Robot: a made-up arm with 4 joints.
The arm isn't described. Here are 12 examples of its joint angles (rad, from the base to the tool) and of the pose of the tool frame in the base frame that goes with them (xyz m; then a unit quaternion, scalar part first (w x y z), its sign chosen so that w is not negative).
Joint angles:
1: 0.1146 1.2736 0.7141 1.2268
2: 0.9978 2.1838 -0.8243 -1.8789
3: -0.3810 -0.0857 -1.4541 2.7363
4: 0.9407 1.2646 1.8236 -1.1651
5: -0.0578 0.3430 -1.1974 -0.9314
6: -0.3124 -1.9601 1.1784 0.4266
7: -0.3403 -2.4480 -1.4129 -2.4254
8: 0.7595 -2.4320 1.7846 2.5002
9: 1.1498 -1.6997 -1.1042 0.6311
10: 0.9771 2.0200 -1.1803 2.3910
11: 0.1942 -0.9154 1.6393 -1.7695
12: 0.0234 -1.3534 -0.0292 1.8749
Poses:
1: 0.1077 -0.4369 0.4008 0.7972 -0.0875 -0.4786 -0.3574
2: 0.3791 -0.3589 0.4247 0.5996 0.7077 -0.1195 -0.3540
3: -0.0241 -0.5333 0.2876 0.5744 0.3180 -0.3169 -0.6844
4: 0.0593 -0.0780 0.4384 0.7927 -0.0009 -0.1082 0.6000
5: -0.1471 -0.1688 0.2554 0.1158 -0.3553 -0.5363 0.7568
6: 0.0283 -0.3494 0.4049 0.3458 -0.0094 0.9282 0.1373
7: 0.1775 -0.5325 0.5365 0.2847 -0.6831 0.4288 -0.5182
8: 0.3741 -0.3149 0.6455 0.6459 0.4710 -0.5219 -0.2977
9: 0.2901 -0.0058 0.5243 0.8721 -0.4265 0.1532 0.1848
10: 0.0844 -0.4053 0.6417 0.1824 0.4797 -0.8325 0.2088
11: 0.2117 -0.1246 0.5711 0.6602 0.7229 0.2026 0.0217
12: 0.1520 -0.4838 0.5289 0.7380 -0.5107 0.3774 -0.2283
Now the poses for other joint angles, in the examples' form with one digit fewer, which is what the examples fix.
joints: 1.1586 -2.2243 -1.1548 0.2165
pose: 0.309 -0.019 0.456 0.907 -0.202 0.330 0.163
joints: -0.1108 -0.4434 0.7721 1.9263
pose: -0.020 -0.519 0.472 0.684 -0.489 0.362 -0.402
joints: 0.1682 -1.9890 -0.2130 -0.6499
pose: 0.236 -0.080 0.555 0.697 0.515 0.385 0.316
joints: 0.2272 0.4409 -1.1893 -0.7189
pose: -0.132 -0.170 0.287 0.099 -0.386 -0.505 0.766
